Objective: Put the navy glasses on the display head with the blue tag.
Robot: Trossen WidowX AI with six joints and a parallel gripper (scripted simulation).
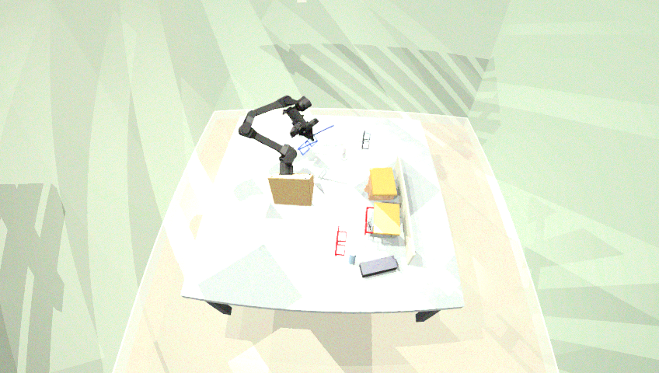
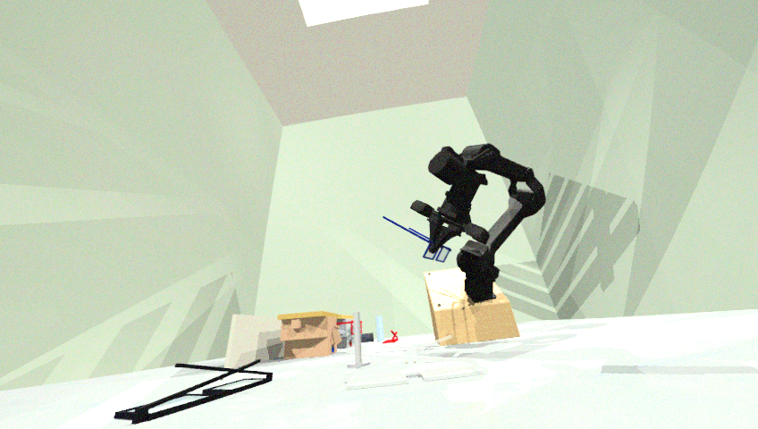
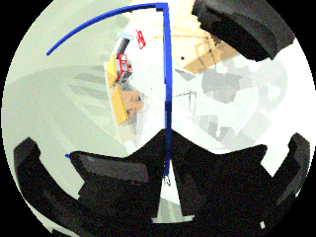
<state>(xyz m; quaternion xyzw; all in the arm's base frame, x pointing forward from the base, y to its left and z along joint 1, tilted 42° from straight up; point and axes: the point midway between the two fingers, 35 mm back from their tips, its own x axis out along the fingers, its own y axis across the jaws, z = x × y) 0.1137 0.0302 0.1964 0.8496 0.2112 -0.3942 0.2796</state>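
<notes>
My gripper tip is now 320 mm short of the display head, 190 mm to the left of it and 150 mm above it. The rest, counted from my gripper tip: pale blue block (570 mm to the right, 160 mm ahead, 150 mm below); then tall panel (440 mm ahead, 310 mm to the right, 150 mm below); then grey post (180 mm below, 170 mm ahead, 70 mm to the left).
</notes>
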